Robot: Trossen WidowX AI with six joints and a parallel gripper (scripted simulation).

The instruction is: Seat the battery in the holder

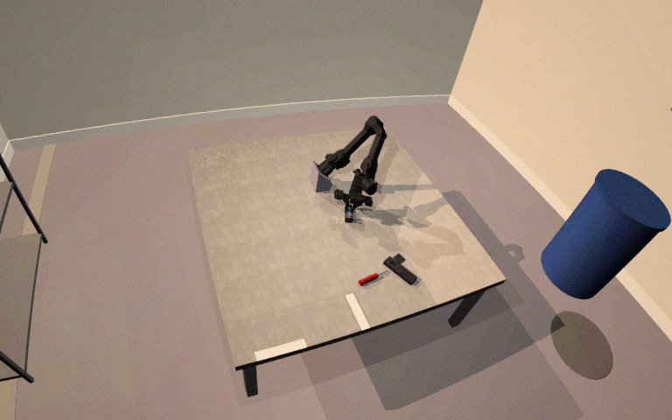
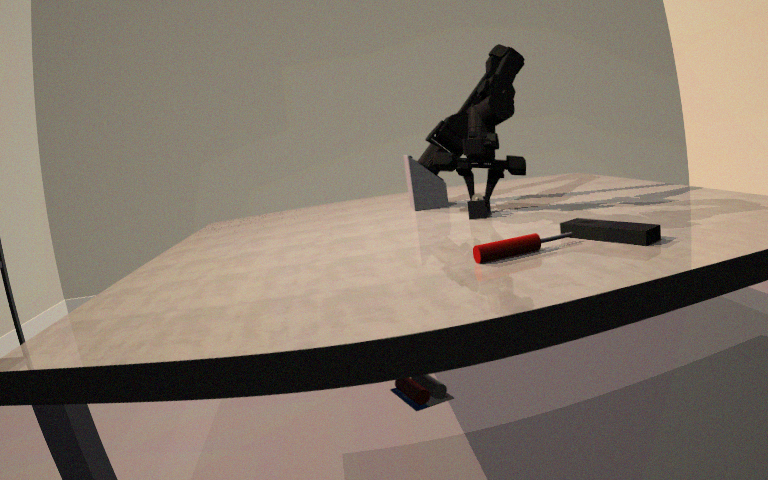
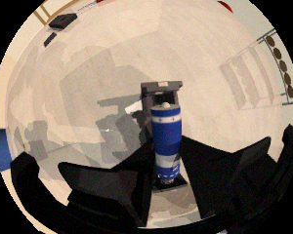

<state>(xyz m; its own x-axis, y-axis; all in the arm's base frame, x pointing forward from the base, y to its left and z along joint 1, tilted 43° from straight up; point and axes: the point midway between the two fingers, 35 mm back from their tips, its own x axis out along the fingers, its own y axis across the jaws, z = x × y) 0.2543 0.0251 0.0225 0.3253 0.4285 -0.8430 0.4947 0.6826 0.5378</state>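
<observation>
Now: gripper tip 1 cm below the battery. Also, from my gripper tip: black block: 39 cm ahead, 5 cm to the left; red-handled screwdriver: 37 cm ahead, 7 cm to the right, 1 cm below.
</observation>
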